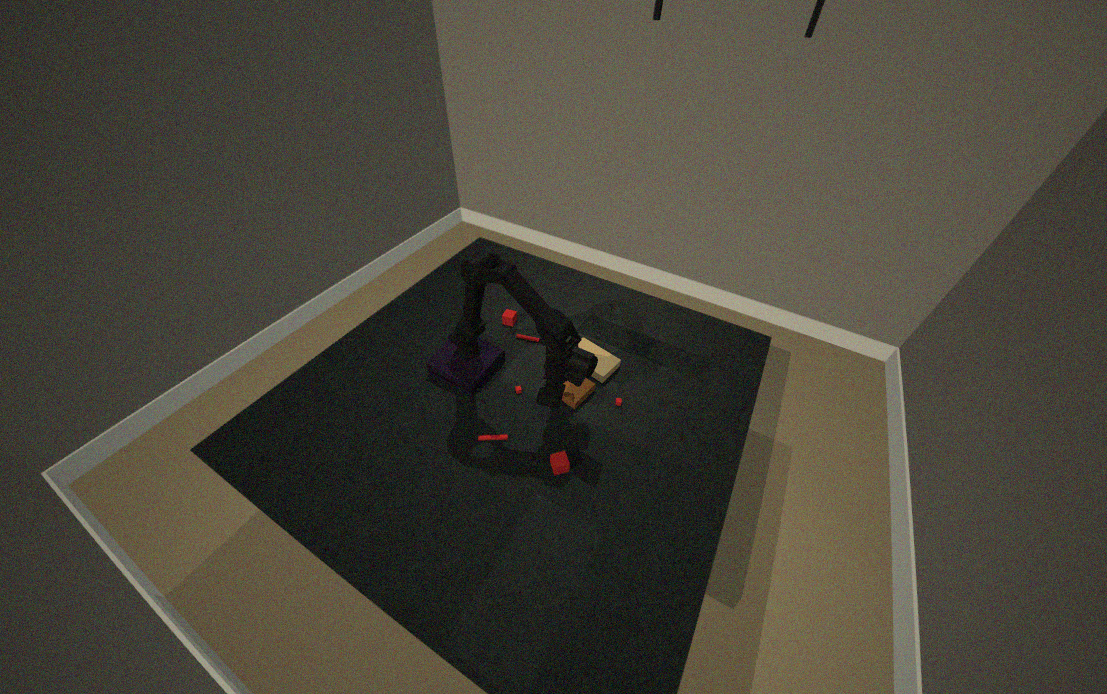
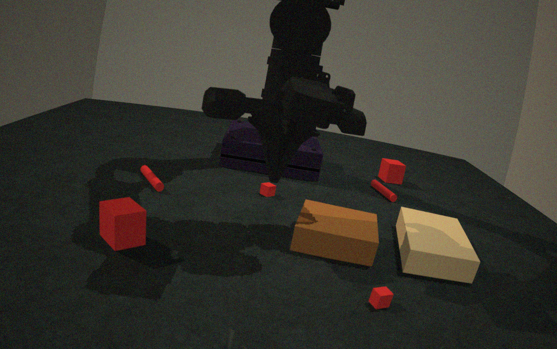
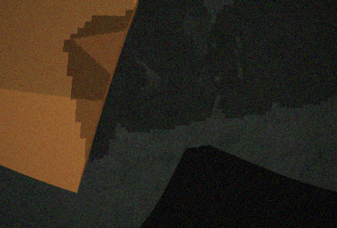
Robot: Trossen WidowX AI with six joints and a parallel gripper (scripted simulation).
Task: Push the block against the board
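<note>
The square block is 9 cm to the left of my gripper tip, 5 cm below it and 1 cm ahead of it. Round my gripper tip: cream board 23 cm to the left, 5 cm below.
</note>
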